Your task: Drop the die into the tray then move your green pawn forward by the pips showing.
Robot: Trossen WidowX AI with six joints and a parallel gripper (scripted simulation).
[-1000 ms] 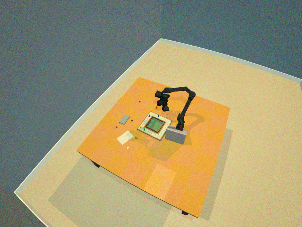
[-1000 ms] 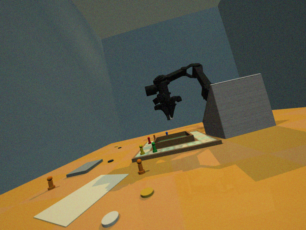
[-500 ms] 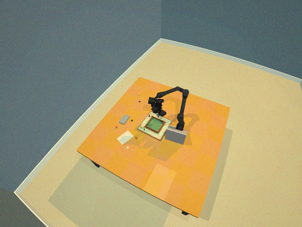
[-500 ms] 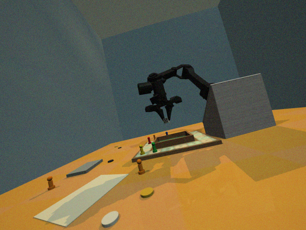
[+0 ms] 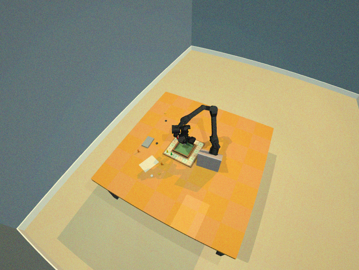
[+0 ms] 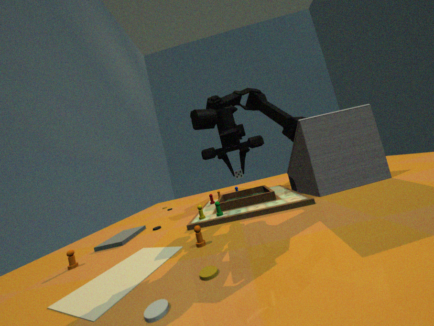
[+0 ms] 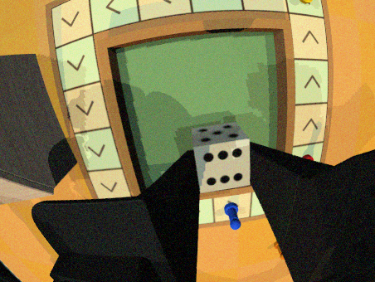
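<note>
My gripper tip is 12 cm to the right of the green pawn, 7 cm short of it and 6 cm above it. The rest, counted from my gripper tip: white die right at my gripper tip; then green-floored tray 8 cm below; then blue pawn 11 cm to the right, 6 cm below, 2 cm ahead.
</note>
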